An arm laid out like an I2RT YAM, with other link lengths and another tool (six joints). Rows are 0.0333 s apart.
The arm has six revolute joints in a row. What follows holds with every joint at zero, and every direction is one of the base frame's. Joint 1 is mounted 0.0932 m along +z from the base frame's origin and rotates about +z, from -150 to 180 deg. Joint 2 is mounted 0.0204 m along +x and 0.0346 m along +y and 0.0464 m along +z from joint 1 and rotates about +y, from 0 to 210 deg. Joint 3 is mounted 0.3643 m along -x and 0.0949 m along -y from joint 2 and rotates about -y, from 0 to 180 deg. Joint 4 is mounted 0.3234 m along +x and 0.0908 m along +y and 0.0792 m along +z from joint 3 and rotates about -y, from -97 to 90 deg. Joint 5 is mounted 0.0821 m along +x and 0.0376 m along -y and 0.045 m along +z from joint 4 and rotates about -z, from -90 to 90 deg. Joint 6 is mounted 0.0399 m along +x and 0.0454 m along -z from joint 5 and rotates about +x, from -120 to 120 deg. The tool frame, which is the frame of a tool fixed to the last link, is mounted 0.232 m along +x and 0.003 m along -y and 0.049 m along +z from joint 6; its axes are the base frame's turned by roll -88.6, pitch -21.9 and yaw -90 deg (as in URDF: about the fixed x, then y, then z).
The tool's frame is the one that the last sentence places.
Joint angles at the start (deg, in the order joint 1, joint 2, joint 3, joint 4, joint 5, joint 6):
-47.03, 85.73, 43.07, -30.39, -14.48, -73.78
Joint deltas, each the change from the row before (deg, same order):
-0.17, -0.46, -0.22, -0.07, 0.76, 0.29
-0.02, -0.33, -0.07, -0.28, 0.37, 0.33
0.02, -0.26, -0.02, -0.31, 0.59, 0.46
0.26, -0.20, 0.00, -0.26, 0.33, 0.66
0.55, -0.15, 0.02, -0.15, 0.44, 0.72
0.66, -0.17, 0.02, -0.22, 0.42, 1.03
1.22, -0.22, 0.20, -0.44, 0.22, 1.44
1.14, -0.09, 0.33, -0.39, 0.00, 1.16
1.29, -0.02, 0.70, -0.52, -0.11, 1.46
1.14, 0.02, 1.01, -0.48, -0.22, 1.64
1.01, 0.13, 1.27, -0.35, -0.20, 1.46
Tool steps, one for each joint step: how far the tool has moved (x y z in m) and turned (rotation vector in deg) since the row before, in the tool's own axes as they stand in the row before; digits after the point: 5 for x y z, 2 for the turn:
-0.00078, 0.00436, -0.00133, -0.83, 0.14, 0.40
-0.00094, 0.00153, -0.00122, -0.37, -0.04, 0.35
-0.00092, 0.00241, -0.00084, -0.58, -0.11, 0.46
-0.00065, -0.00030, -0.00050, -0.24, -0.12, 0.43
-0.00031, -0.00166, 0.00006, -0.27, -0.10, 0.20
-0.00055, -0.00242, 0.00005, -0.22, -0.16, 0.42
-0.00030, -0.00725, -0.00050, 0.14, -0.24, 0.31
0.00053, -0.00781, -0.00063, 0.33, -0.18, 0.09
0.00296, -0.00962, -0.00176, 0.49, -0.05, 0.21
0.00619, -0.00960, -0.00320, 0.57, 0.27, 0.47
0.00889, -0.00932, -0.00394, 0.55, 0.55, 0.35

